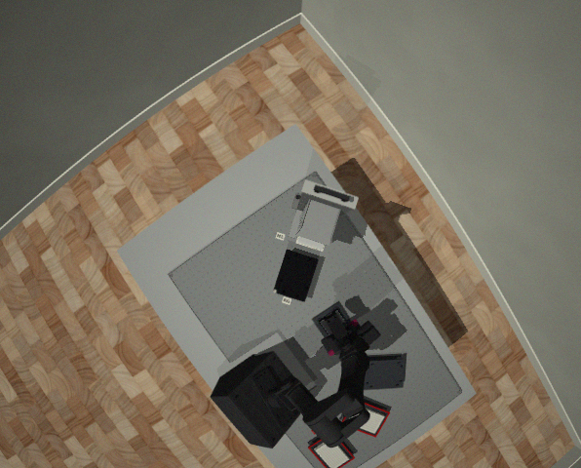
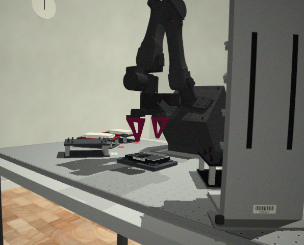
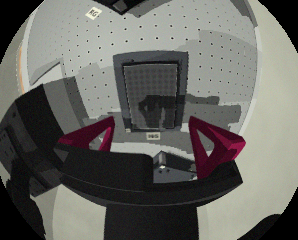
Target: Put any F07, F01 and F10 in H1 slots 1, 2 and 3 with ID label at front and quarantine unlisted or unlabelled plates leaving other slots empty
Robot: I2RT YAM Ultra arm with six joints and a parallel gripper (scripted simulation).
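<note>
The dark 96-well plate is 7 cm below my hand. Round my hand: N6 deck label: 10 cm to the right, 9 cm below, 2 cm ahead; then H1 deck label: 41 cm to the left, 9 cm below, 5 cm behind; then grey hotel back wall: 44 cm to the left, 11 cm ahead, 11 cm above.
</note>
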